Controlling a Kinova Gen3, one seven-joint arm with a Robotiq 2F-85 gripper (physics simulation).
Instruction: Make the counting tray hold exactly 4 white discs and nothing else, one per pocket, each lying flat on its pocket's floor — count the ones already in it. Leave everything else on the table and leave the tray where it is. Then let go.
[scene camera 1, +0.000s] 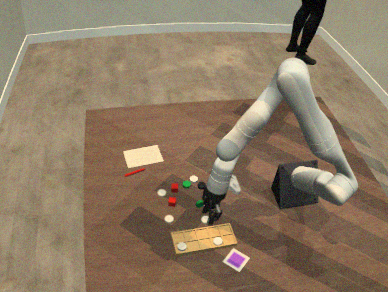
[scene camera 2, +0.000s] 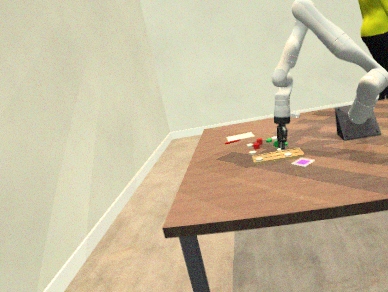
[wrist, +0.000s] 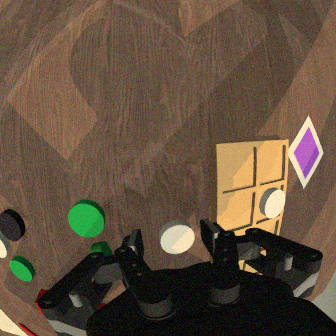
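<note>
I see a counting tray (scene camera 1: 201, 239), and the wrist view shows me the counting tray (wrist: 240, 171) too. My gripper (wrist: 171, 233) is there to be seen as well.
</note>
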